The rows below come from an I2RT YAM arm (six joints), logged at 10 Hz.
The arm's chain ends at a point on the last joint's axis. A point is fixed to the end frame.
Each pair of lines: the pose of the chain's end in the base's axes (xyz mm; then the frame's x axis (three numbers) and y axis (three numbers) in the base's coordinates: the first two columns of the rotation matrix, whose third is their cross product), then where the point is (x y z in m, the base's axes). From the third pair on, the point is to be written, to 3 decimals.
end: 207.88 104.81 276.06 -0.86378 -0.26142 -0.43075 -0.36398 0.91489 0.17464
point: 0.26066 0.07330 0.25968
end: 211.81 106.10 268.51 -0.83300 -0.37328 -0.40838 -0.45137 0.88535 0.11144
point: 0.26745 0.07878 0.25419
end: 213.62 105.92 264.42 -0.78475 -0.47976 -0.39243 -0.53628 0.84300 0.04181
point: 0.272 0.083 0.253
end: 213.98 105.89 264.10 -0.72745 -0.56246 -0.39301 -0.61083 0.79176 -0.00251
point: 0.274 0.088 0.255
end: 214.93 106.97 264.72 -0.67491 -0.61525 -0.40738 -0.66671 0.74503 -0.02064
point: 0.277 0.094 0.257
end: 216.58 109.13 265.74 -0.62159 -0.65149 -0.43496 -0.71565 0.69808 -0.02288
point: 0.279 0.100 0.259
